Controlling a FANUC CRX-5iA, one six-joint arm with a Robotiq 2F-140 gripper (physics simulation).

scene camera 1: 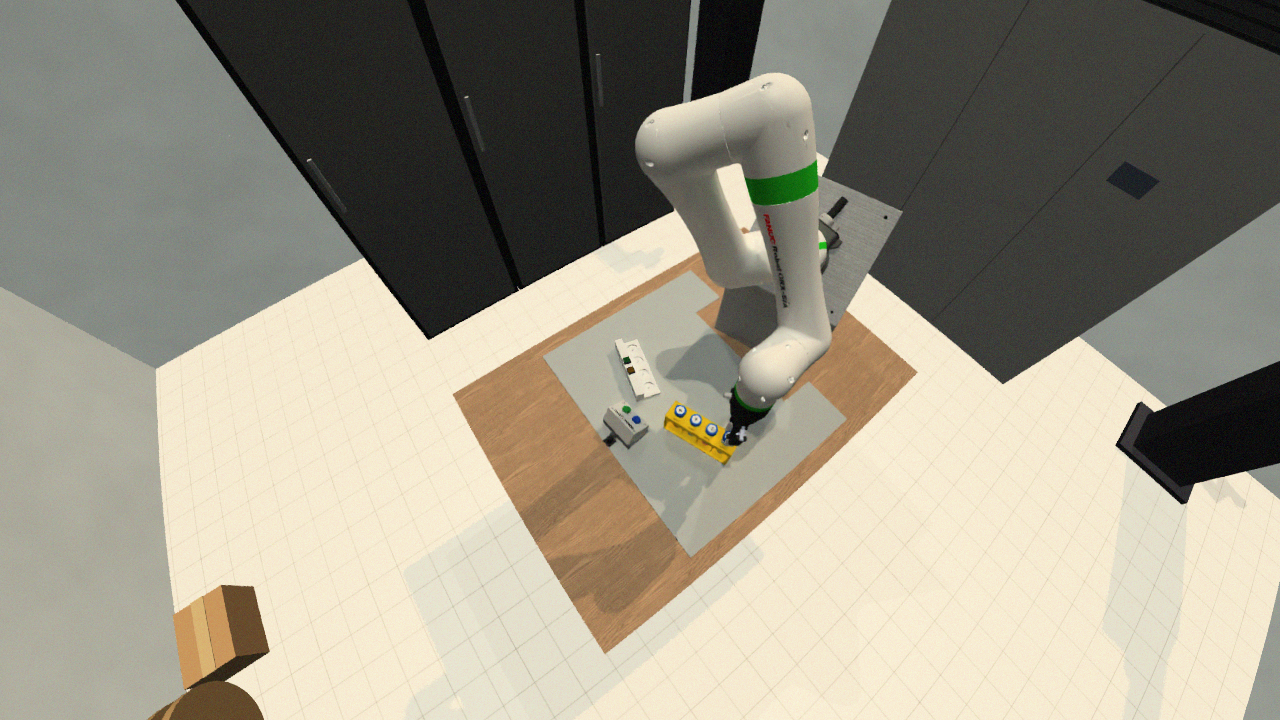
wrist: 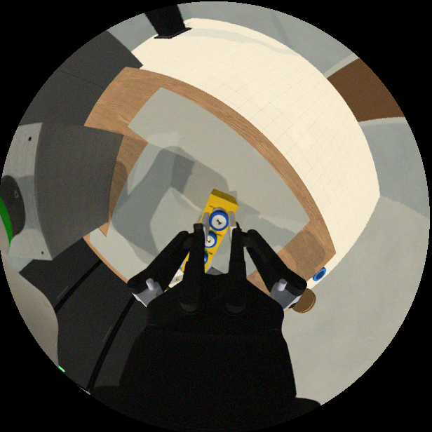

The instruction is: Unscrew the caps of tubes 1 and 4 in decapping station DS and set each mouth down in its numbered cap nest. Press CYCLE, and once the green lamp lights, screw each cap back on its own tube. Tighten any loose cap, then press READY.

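Places are measured from the arm's base along level axes (x ahead, y left, z up), in centimetres.
Where they show: gripper, fingertip midpoint: (scene camera 1: 728,438).
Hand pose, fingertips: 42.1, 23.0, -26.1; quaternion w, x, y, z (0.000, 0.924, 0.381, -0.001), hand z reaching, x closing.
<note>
After its pixels a point has its place, as x, y, z.
The yellow decapping station (scene camera 1: 670,419) {50.9, 8.0, -29.5} (wrist: 226,199) holds a row of tubes with round blue-and-white caps. My gripper (scene camera 1: 733,437) {42.1, 23.0, -26.1} (wrist: 218,218) points down at the row's near-robot end and is shut on the cap of tube 1 (wrist: 219,220), one finger on each side. That cap looks a little higher than the cap of tube 2 (wrist: 210,240); its thread is hidden. The cap of tube 4 (scene camera 1: 680,411) {47.9, 8.6, -26.6} sits at the far end of the row. The white cap nest block (scene camera 1: 644,380) {46.9, -10.2, -37.7} shows no cap in its nests. Its small green lamp (scene camera 1: 626,360) {48.7, -17.8, -33.4} looks dark.
A grey button box (scene camera 1: 623,427) {63.1, 1.4, -31.5} with a green button (scene camera 1: 626,409) {59.0, -2.9, -31.6} and a blue button (scene camera 1: 636,419) {58.5, 1.5, -31.6} stands beside the station. A grey mat (scene camera 1: 689,528) {64.0, 34.8, -38.8} lies on the wooden table (scene camera 1: 510,438) {92.8, -18.6, -39.0}. The robot's metal pedestal (scene camera 1: 872,237) {-13.2, 10.4, 9.3} (wrist: 75,185) stands behind.
</note>
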